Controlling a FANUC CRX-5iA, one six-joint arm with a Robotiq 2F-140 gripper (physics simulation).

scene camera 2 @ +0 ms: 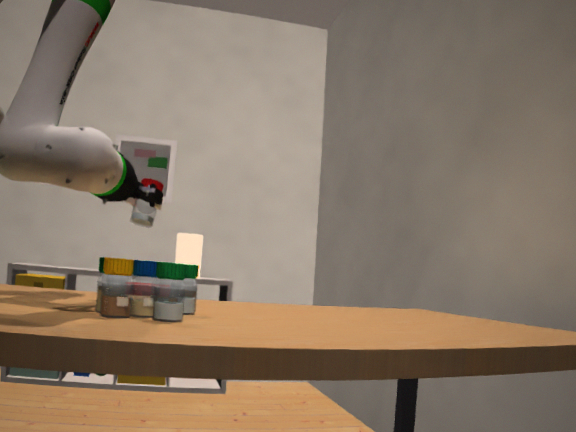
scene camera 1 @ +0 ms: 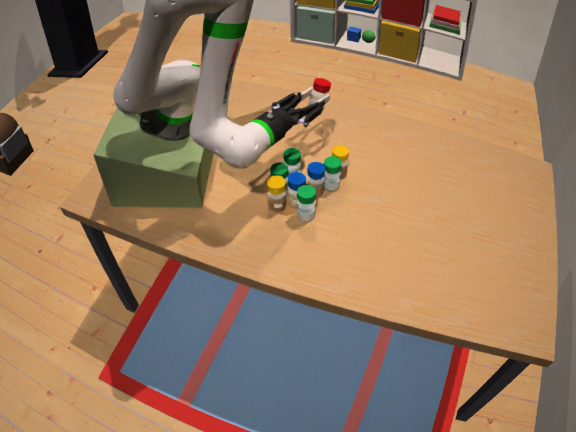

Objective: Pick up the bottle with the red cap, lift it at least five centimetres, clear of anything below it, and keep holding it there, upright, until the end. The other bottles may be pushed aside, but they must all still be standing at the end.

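Seen in the pictures: gripper, fingertip midpoint: [scene camera 2: 148, 202] [scene camera 1: 320, 93]; arm's base at its link origin: [scene camera 1: 171, 126].
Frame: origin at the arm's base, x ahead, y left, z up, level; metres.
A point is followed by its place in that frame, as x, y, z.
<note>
The bottle with the red cap [scene camera 1: 321, 88] {0.465, 0.162, 0.114} [scene camera 2: 143, 214] {0.446, 0.149, 0.039} is held in the air, well above the table, cap up. In the scene camera 2 view it leans a little, its cap to the right of its base. My gripper [scene camera 1: 316, 98] {0.457, 0.190, 0.073} [scene camera 2: 150, 196] {0.457, 0.190, 0.073} is shut on this bottle around its upper part; the fingers hide some of it. The other bottles stand upright in a cluster on the table: yellow-capped ones [scene camera 1: 277, 194] {0.404, -0.125, -0.097} [scene camera 2: 117, 290] {0.395, -0.131, -0.124}, blue-capped ones [scene camera 1: 316, 176] {0.499, -0.036, -0.082} and green-capped ones [scene camera 1: 306, 204] {0.496, -0.141, -0.097} [scene camera 2: 169, 292] {0.486, -0.145, -0.121}. The held bottle is behind the cluster in the scene camera 1 view.
The wooden table [scene camera 1: 425, 240] {0.870, -0.117, -0.174} [scene camera 2: 350, 332] {0.806, -0.220, -0.174} carries the cluster and the green robot base block [scene camera 1: 155, 175] {0.041, -0.205, -0.028}. A shelf unit [scene camera 1: 292, 25] stands on the floor beyond the table. A blue and red mat [scene camera 1: 295, 350] lies on the floor in front of the table.
</note>
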